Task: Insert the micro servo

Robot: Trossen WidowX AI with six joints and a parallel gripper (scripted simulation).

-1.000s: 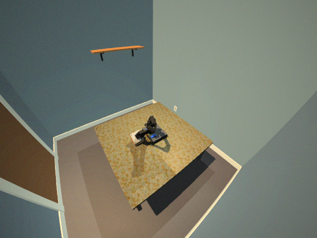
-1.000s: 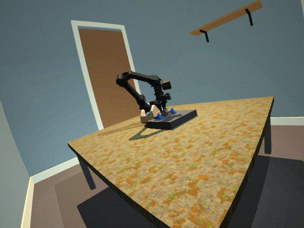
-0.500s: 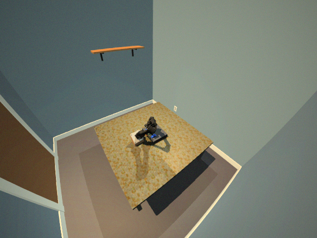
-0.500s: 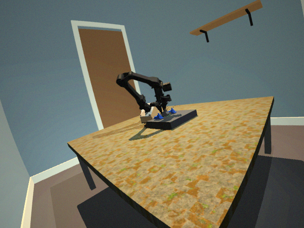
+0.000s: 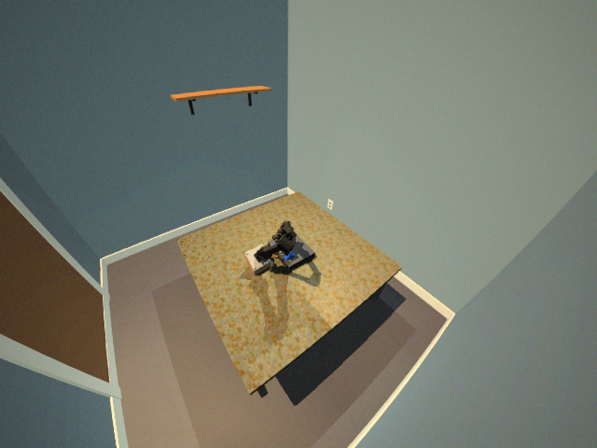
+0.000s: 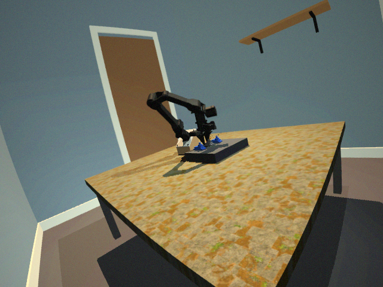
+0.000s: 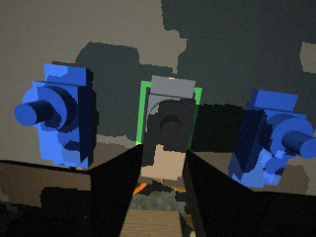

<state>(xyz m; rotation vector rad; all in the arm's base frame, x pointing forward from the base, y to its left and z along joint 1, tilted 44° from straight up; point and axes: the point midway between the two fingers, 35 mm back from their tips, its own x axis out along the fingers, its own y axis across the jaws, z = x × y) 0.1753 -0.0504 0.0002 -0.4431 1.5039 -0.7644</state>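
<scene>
The dark grey deck is 120 mm ahead of my gripper tip, 30 mm below it and 20 mm to the right of it.
</scene>
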